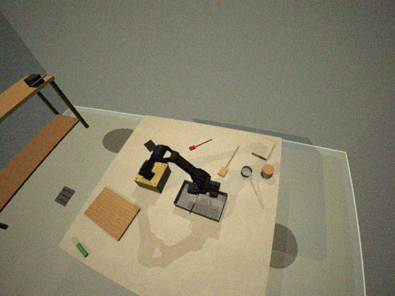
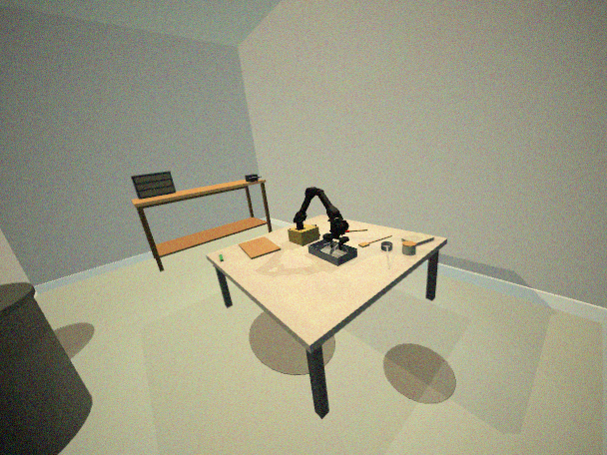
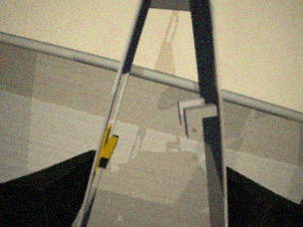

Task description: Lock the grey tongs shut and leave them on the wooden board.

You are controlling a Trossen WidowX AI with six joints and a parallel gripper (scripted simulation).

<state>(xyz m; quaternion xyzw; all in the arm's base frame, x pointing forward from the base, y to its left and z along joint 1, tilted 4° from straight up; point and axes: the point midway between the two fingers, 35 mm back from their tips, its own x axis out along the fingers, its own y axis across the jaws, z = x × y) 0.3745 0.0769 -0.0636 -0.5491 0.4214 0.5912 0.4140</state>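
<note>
Right now my gripper tip is 4 cm to the left of the roasting tin. Also, from my gripper tip: cork-lidded jar 35 cm to the left, 31 cm ahead; black spatula 55 cm behind, 16 cm to the left, 3 cm below; yellow slider 4 cm above, 3 cm behind, 2 cm to the left.
</note>
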